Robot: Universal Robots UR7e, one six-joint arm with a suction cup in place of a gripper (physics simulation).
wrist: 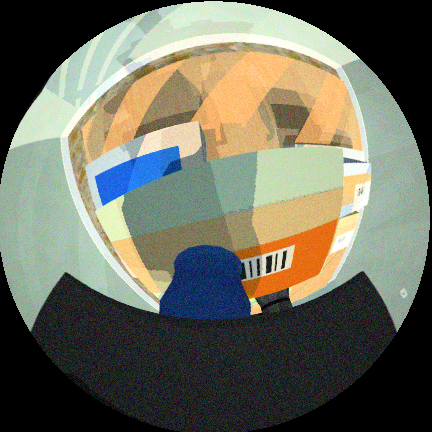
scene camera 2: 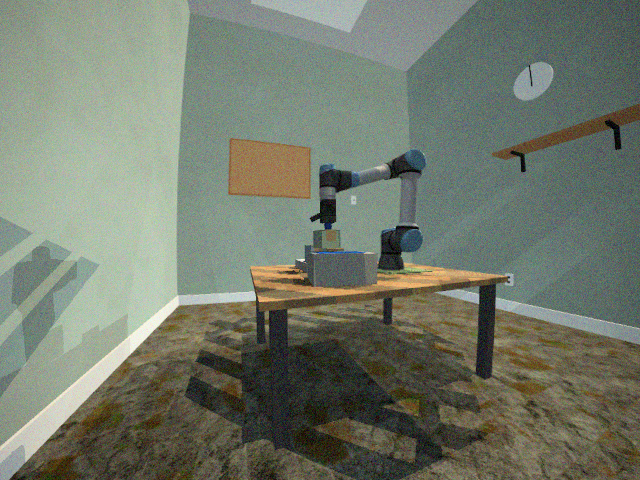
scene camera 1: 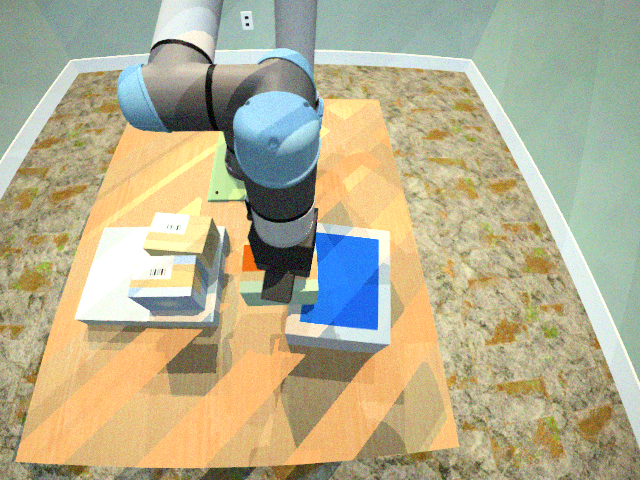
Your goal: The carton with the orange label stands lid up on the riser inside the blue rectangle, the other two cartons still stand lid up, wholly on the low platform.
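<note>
Riser with blue rectangle (scene camera 1: pixel 353 313) (scene camera 2: pixel 326 268) (wrist: pixel 152 155) resting on the table. Carton with orange label (scene camera 1: pixel 305 290) (wrist: pixel 277 210) held by the suction cup (wrist: pixel 206 284); nothing else touches it.
</note>
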